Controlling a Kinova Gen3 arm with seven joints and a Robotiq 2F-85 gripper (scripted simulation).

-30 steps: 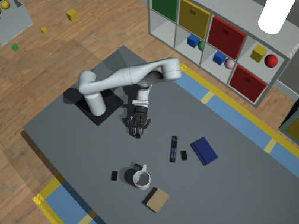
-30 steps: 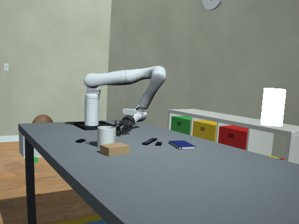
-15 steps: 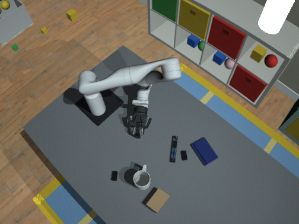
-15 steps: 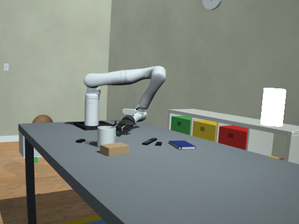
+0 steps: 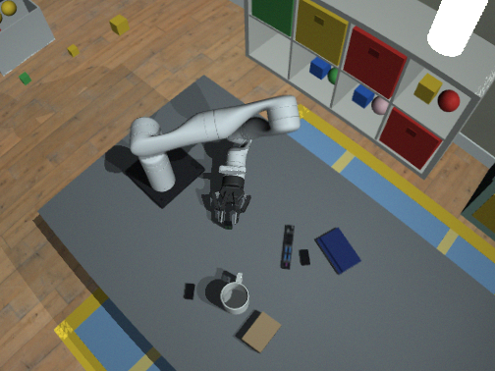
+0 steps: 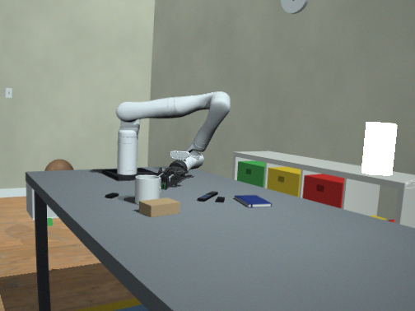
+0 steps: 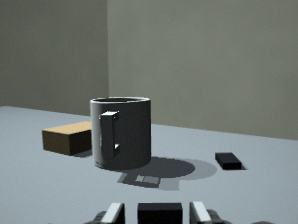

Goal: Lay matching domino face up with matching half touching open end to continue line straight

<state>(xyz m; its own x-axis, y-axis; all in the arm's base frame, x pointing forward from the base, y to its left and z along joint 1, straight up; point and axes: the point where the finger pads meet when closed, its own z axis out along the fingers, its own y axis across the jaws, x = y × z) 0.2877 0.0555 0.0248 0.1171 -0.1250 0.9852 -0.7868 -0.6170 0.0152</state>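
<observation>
Right now my hand is 1 cm short of the dark domino, 1 cm to the left of it and 2 cm above it. From my hand the other things lie so: white mug 21 cm ahead, 18 cm to the right, 1 cm below; cardboard box 34 cm ahead, 20 cm to the right, 3 cm below.
</observation>
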